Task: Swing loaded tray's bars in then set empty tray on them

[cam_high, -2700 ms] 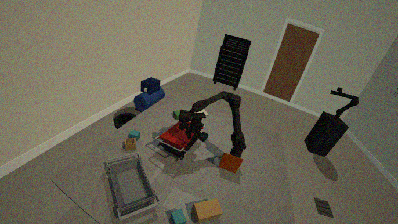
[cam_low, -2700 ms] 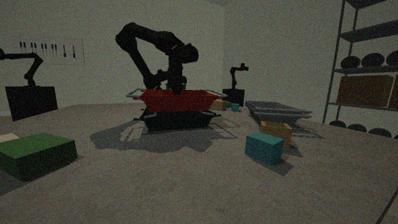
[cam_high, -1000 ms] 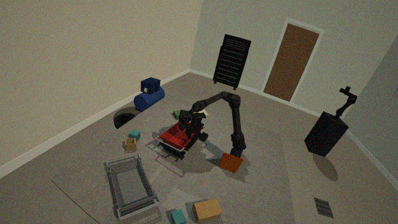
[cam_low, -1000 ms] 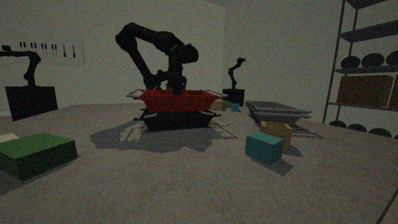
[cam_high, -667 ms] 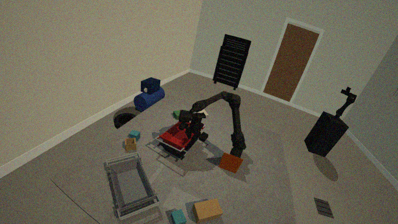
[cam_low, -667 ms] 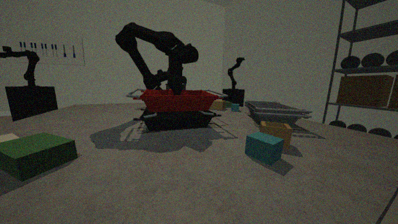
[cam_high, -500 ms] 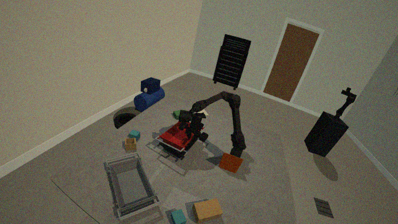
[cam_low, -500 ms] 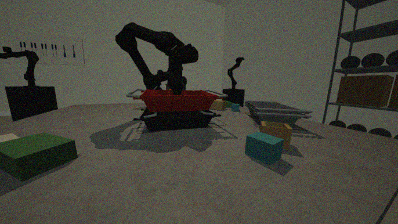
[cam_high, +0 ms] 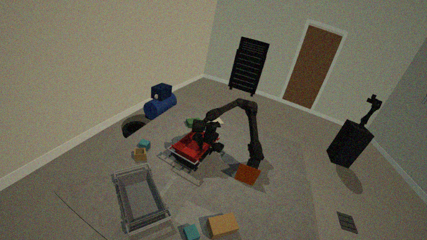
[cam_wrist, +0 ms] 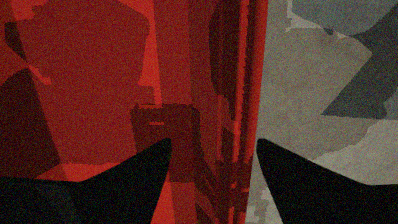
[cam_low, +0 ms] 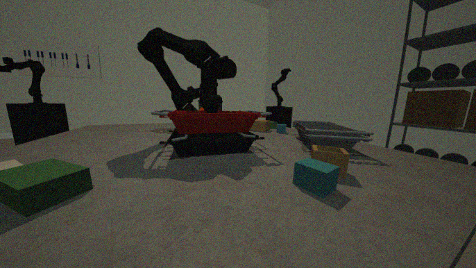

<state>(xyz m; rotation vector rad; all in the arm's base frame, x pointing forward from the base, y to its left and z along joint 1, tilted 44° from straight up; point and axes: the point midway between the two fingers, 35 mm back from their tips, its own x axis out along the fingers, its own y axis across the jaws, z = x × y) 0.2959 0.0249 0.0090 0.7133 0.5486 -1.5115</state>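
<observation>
My gripper tip is now 7 cm short of the red tray and 3 cm below it. Also, from my gripper tip: pale flat card 12 cm ahead, 54 cm to the right, 8 cm below.
</observation>
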